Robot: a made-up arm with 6 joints.
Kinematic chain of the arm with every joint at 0, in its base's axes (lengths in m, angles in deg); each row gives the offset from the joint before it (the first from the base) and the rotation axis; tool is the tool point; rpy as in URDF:
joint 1: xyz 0 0 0.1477 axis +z
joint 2: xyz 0 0 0 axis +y
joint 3: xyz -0.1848 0 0.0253 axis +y
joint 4: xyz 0.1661 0 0.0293 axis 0.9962 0 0.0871
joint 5: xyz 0 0 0 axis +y
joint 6: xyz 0.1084 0 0.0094 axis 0.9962 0 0.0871
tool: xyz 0 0 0 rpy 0 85 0
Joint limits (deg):
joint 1: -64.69..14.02
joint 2: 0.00..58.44
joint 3: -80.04..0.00
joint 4: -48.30..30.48
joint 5: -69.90..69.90
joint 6: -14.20..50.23
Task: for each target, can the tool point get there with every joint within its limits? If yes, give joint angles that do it. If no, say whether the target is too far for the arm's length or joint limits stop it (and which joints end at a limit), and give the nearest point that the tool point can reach.
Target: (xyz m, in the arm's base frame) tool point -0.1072 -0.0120 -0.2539
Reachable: no: joint limits stop it (at a limit: joint 1, joint 2, joint 3) | nearest point -0.0132 -0.0282 0.0874 | short by 0.354 m
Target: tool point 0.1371 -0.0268 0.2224
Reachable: yes | joints -4.50 40.28 -7.77 17.64 -28.98 39.87
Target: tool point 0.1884 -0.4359 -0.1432
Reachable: no: too far | nearest point 0.0558 -0.1255 0.1400 | short by 0.441 m
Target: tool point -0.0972 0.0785 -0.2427
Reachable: no: joint limits stop it (at a limit: joint 1, joint 2, joint 3) | nearest point 0.0042 0.0254 0.0893 | short by 0.351 m
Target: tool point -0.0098 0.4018 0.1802
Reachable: no: joint limits stop it (at a limit: joint 1, joint 2, joint 3, joint 5) | nearest point -0.0446 0.2607 0.3853 | short by 0.251 m
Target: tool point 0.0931 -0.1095 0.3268
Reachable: yes | joints -47.22 42.44 -53.63 -6.46 29.75 -6.43
